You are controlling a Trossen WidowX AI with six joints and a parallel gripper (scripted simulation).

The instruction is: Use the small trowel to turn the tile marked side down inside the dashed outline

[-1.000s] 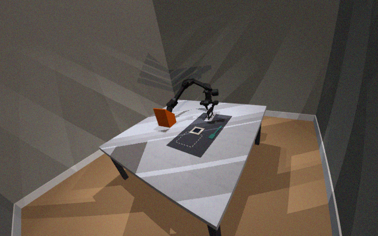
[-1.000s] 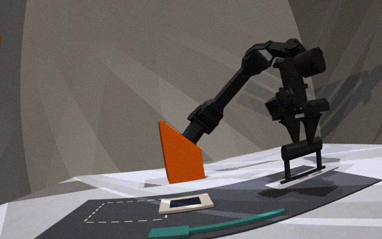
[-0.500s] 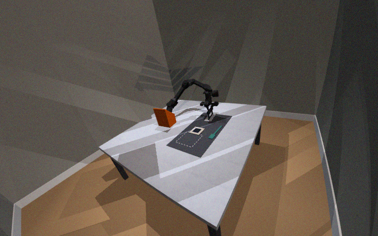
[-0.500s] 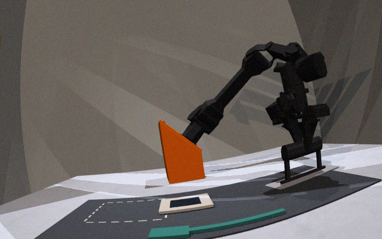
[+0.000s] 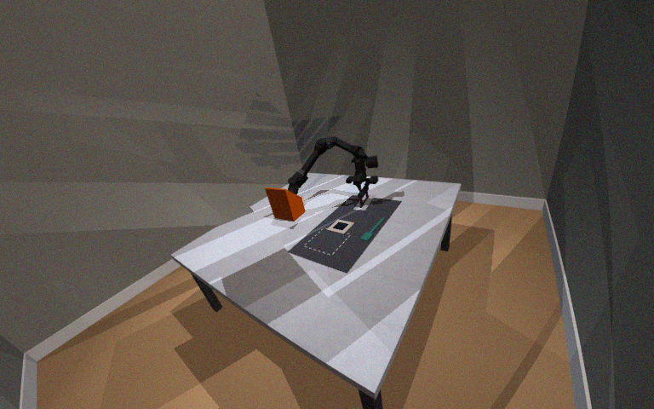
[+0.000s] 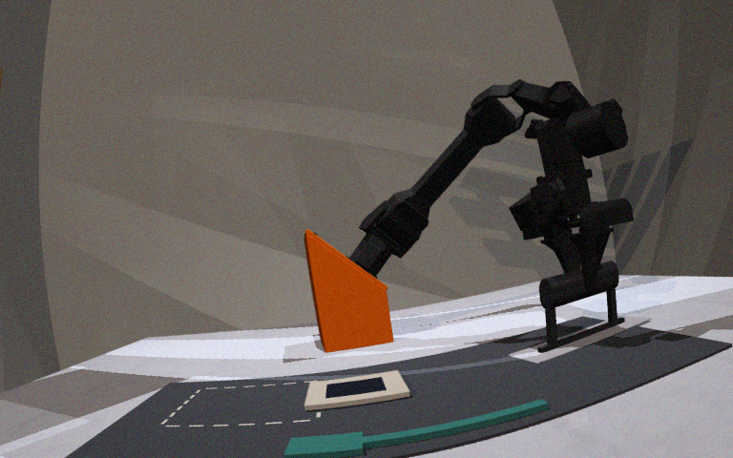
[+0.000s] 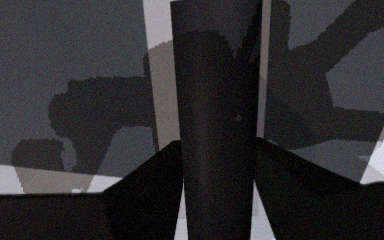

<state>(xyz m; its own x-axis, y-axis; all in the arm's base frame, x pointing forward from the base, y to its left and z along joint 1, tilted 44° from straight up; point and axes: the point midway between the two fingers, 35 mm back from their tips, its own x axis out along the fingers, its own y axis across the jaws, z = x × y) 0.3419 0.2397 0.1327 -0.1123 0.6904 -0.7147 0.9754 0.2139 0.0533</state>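
The dark mat lies 50 mm ahead of my gripper tip, 250 mm to the right of it and 80 mm below it. Also, from my gripper tip: teal trowel 190 mm ahead, 270 mm to the right, 60 mm below; beige tile 20 mm ahead, 290 mm to the right, 60 mm below.
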